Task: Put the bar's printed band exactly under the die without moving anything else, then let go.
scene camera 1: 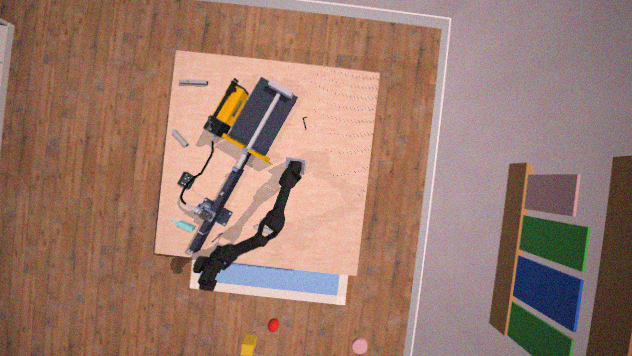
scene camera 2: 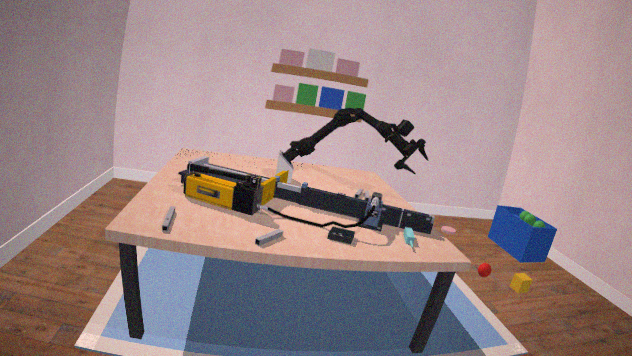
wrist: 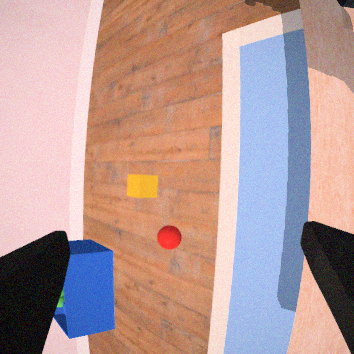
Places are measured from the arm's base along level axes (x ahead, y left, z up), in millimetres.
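Pixels of known places: gripper, between the fingertips: (scene camera 2: 421, 167) (wrist: 188, 240); arm's base, origin of its link: (scene camera 1: 295, 165) (scene camera 2: 286, 158).
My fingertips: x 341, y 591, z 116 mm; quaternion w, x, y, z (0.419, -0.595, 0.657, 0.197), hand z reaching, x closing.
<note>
Ahead of a thing's pixels: the offset from my fingertips to its top centre. "spot": to the spot under its first point.
Two loose grey bars lie on the table: one bar {359 mm ahead, 1055 mm right, 210 mm down} (scene camera 1: 193, 82) (scene camera 2: 169, 218) at a corner, a shorter bar {409 mm ahead, 699 mm right, 210 mm down} (scene camera 1: 180, 138) (scene camera 2: 270, 237) near the edge. A long dark rail {spot: 44 mm ahead, 426 mm right, 165 mm down} (scene camera 1: 229, 187) (scene camera 2: 325, 198) carries a metal carriage (scene camera 1: 204, 210) (scene camera 2: 374, 206). A pale rod (scene camera 1: 263, 121) lies over the dark bed. I cannot make out the printed band, nor tell which part is the die. My gripper (scene camera 2: 421, 166) (wrist: 188, 240) is open and empty, high up beyond the rail's far end, above the table's edge and the rug. The wrist view shows no bar.
A yellow and black unit {spot: 64 mm ahead, 912 mm right, 146 mm down} (scene camera 1: 232, 104) (scene camera 2: 210, 191) stands beside the bed. A black box {spot: 351 mm ahead, 437 mm right, 228 mm down} (scene camera 1: 186, 180) (scene camera 2: 341, 234) with a cable and a teal bottle {347 mm ahead, 163 mm right, 200 mm down} (scene camera 1: 185, 225) (scene camera 2: 410, 236) are near the rail. A hex key {369 mm back, 870 mm right, 224 mm down} (scene camera 1: 305, 123) lies apart. A blue bin (scene camera 2: 520, 235) (wrist: 91, 290) stands on the floor.
</note>
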